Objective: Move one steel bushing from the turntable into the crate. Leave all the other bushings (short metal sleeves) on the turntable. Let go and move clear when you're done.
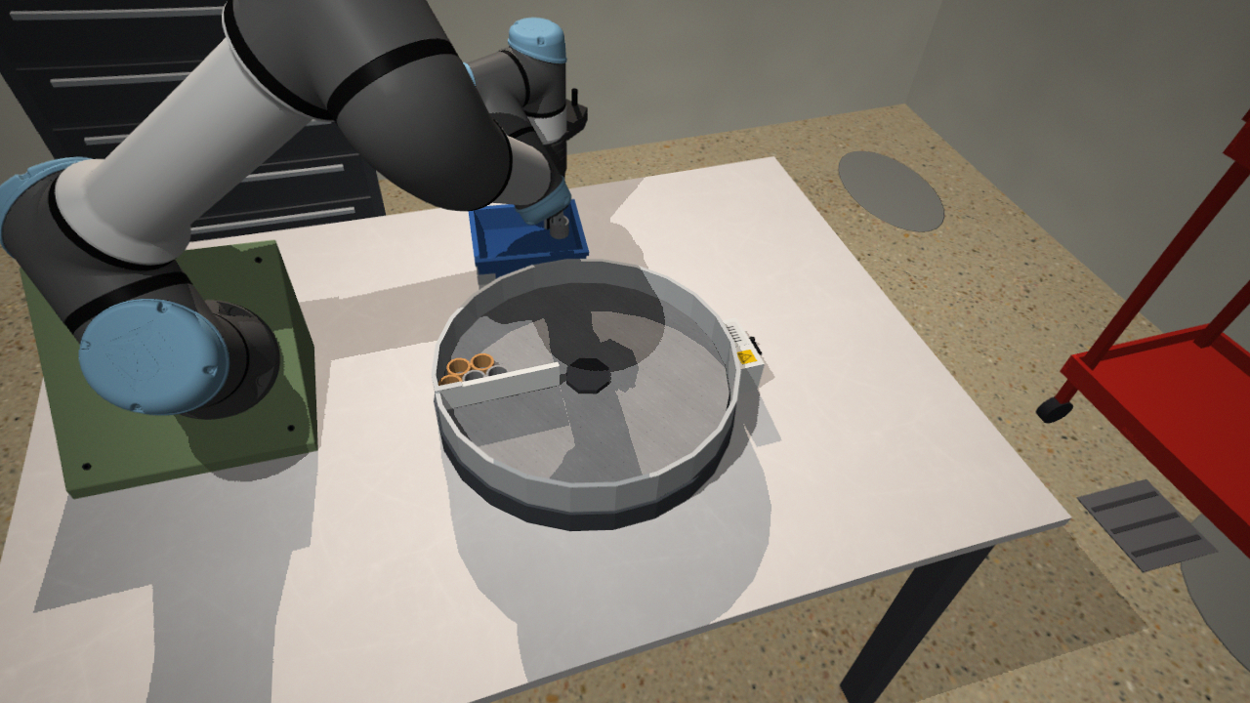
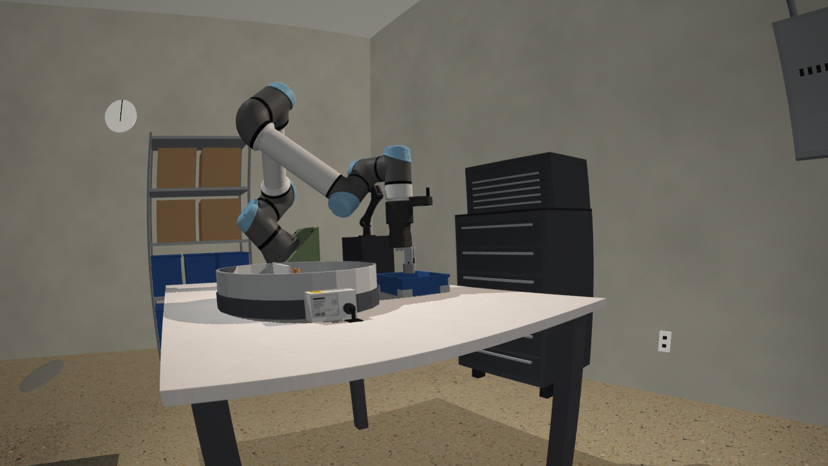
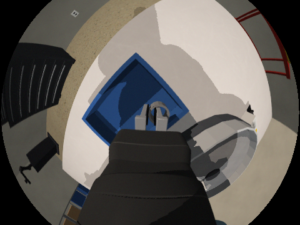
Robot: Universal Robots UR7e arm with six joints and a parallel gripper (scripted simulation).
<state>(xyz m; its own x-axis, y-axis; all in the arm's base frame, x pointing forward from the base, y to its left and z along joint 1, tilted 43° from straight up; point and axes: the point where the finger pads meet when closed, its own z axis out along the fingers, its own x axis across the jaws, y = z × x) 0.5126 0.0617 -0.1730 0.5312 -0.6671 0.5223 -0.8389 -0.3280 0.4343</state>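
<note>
Right now the blue crate is 60 mm below my hand, 40 mm behind it and 30 mm to the left of it. The rest, counted from my hand: round grey turntable: 320 mm to the right, 70 mm behind, 30 mm below.
</note>
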